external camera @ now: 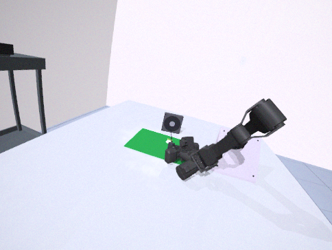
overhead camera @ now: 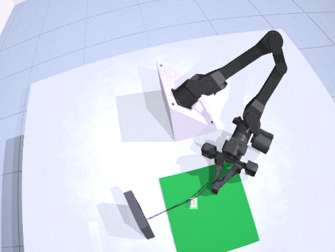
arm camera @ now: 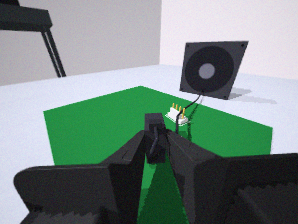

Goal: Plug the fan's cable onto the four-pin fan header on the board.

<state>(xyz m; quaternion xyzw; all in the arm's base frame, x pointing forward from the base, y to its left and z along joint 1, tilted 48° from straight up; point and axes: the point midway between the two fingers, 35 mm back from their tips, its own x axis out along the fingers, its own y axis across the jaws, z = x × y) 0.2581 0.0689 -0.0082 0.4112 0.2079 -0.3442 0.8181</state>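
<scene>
The dark fan plug lies 10 mm below my gripper tip. From my gripper tip the other things lie so: green board (60 mm ahead, 50 mm to the right, 50 mm below); white four-pin header (80 mm to the right, 30 mm below, 20 mm ahead); dark fan (230 mm to the right, 30 mm ahead, 20 mm above).
</scene>
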